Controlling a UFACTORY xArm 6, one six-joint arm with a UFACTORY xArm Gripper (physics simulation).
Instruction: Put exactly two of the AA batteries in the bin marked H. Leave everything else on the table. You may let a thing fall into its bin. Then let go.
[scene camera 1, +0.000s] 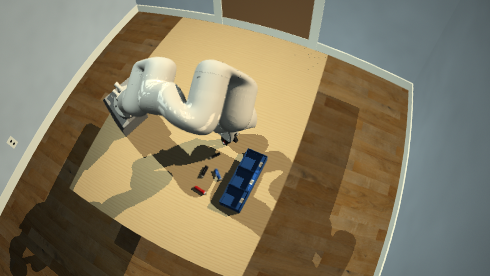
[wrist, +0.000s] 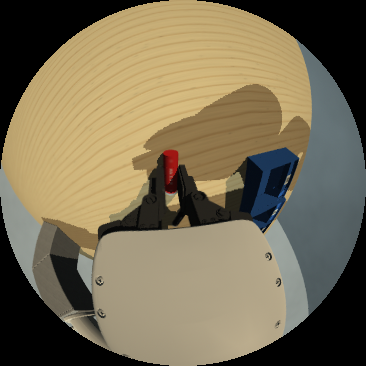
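My gripper is shut on a red AA battery, one dark finger on each side of it, low at the table. In the scene view the arm hides most of this battery. Another red battery lies on the table, with a blue battery, a black battery and a thin dark one in the shadow nearby. The blue bin unit has three compartments with small white labels; their letters, including H, cannot be read.
The bin unit's raised walls stand close to the right of the gripper in the wrist view. The arm reaches over the light wooden table and casts broad shadows on it. The loose batteries lie left of the bins in the scene view.
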